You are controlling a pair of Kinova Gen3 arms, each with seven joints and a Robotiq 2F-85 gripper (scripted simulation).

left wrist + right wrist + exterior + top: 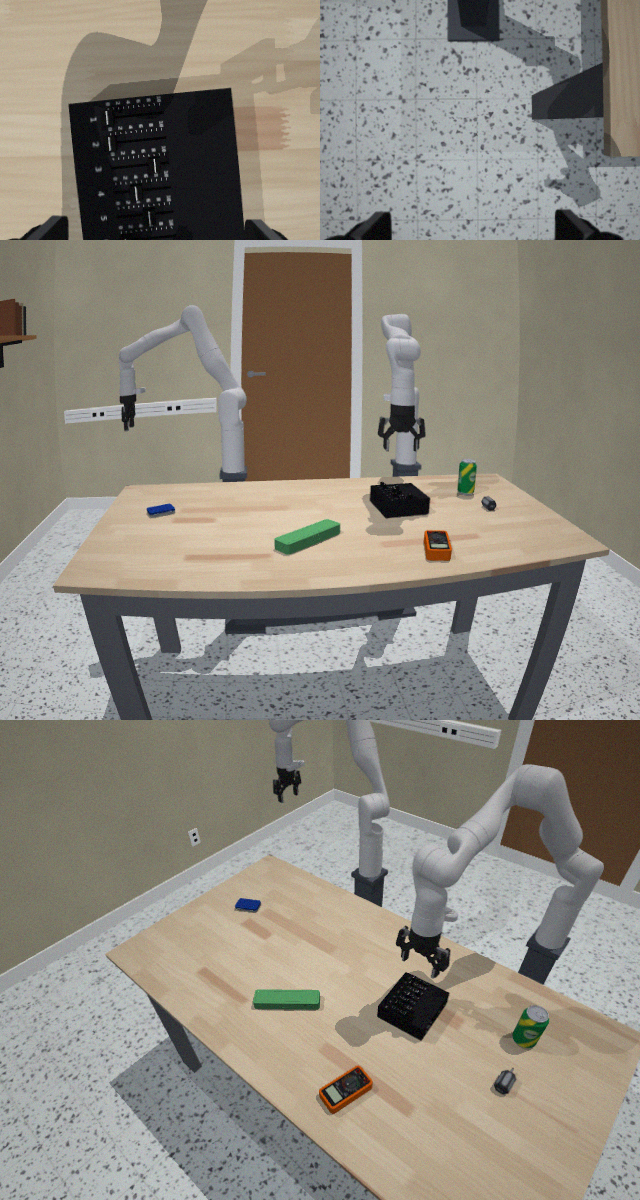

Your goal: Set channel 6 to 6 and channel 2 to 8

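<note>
Now: left hand 4 cm past the channel 2 fader, 4 cm to the left of it and 13 cm above it. From my left hand the other things lie so: channel 5 fader 2 cm ahead, 1 cm to the right, 13 cm below; channel 4 fader 2 cm to the right, 13 cm below; channel 3 fader 2 cm behind, 13 cm below.
</note>
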